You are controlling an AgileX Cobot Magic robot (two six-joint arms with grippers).
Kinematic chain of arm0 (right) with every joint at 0, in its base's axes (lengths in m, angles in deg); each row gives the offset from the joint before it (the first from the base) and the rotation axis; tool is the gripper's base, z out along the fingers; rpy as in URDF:
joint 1: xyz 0 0 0.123 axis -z
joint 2: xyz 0 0 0 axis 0.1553 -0.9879 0
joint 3: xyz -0.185 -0.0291 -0.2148 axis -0.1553 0.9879 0
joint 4: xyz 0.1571 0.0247 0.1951 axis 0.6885 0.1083 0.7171
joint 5: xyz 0 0 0 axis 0.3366 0.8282 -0.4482
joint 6: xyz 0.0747 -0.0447 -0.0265 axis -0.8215 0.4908 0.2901
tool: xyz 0 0 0 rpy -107.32 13.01 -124.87
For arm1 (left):
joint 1: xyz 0 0 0.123 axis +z
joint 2: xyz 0 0 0 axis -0.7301 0.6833 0
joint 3: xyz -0.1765 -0.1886 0.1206 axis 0.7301 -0.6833 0
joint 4: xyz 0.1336 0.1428 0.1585 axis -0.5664 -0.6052 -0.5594
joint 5: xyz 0 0 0 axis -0.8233 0.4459 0.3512
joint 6: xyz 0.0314 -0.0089 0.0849 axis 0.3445 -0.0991 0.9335
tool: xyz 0 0 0 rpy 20.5 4.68 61.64
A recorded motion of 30 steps. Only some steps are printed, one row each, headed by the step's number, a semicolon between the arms.
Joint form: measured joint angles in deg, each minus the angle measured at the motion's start. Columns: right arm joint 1, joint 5, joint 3, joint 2, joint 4, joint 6; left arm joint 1, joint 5, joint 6, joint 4, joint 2, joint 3.
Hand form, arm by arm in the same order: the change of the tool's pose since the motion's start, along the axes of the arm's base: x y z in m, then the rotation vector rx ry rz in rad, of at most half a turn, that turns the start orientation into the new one. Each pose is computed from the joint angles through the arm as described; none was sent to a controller.
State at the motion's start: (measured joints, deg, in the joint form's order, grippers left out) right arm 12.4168 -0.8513 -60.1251 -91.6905 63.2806 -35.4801; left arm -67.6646 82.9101 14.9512 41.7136 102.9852 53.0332
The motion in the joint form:
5: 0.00 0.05 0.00 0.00 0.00 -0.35; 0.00 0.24 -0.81 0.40 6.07 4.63
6: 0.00 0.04 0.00 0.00 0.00 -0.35; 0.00 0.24 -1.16 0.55 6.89 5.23
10: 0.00 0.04 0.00 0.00 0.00 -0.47; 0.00 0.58 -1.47 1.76 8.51 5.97
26: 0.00 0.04 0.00 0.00 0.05 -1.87; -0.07 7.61 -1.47 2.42 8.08 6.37
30: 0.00 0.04 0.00 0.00 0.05 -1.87; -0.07 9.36 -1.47 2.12 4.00 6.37
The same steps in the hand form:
5: -0.0001 0.0000 0.0000 0.0033 0.0029 -0.0043; 0.0181 -0.0073 -0.0276 -0.0039 0.0351 0.0115
6: -0.0001 0.0000 0.0000 0.0033 0.0027 -0.0044; 0.0203 -0.0083 -0.0316 -0.0081 0.0419 0.0168
10: -0.0001 0.0000 0.0000 0.0044 0.0034 -0.0060; 0.0231 -0.0106 -0.0420 -0.0227 0.0710 0.0256
26: -0.0001 0.0001 0.0000 0.0186 0.0118 -0.0245; 0.0135 -0.0113 -0.0417 -0.0057 0.1745 -0.0078
30: -0.0001 0.0001 0.0000 0.0186 0.0118 -0.0245; 0.0055 -0.0086 -0.0079 -0.0173 0.1341 -0.0200

